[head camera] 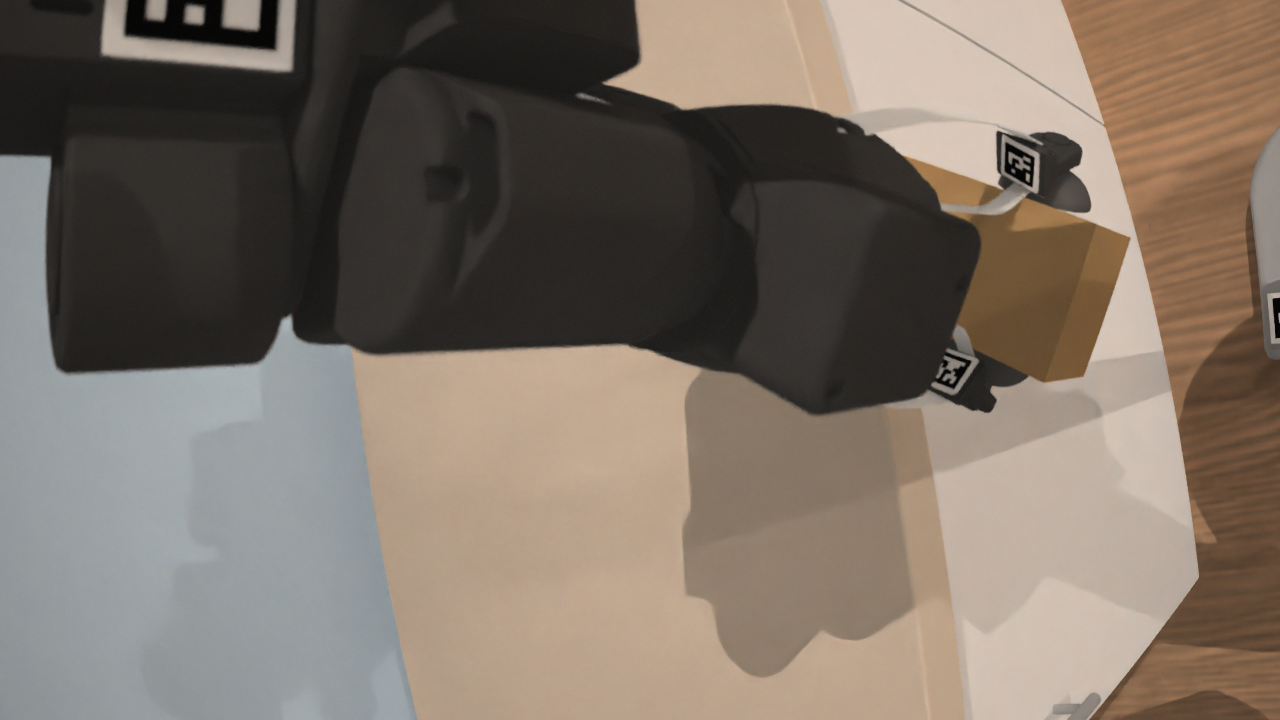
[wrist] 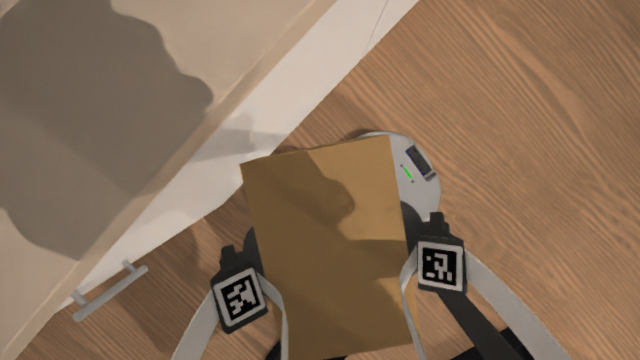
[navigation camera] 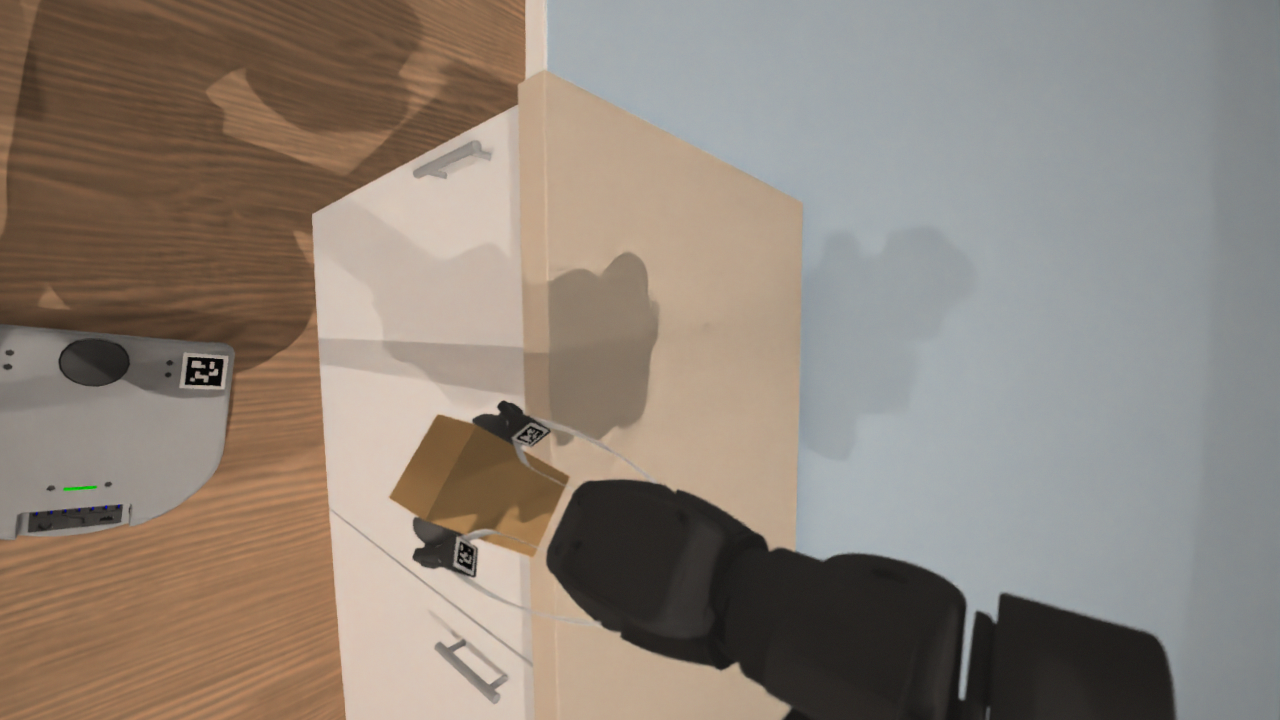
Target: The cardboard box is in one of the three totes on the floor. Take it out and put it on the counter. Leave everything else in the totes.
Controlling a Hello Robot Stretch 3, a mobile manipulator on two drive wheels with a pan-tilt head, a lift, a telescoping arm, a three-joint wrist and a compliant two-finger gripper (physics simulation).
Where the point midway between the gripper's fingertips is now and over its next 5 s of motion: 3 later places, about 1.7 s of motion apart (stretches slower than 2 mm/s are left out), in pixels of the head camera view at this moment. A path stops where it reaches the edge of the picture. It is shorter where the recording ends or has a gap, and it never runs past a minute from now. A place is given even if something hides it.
My gripper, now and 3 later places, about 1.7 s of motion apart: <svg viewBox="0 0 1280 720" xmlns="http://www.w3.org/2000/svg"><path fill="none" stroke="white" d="M1032 275L731 311L586 331L605 328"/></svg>
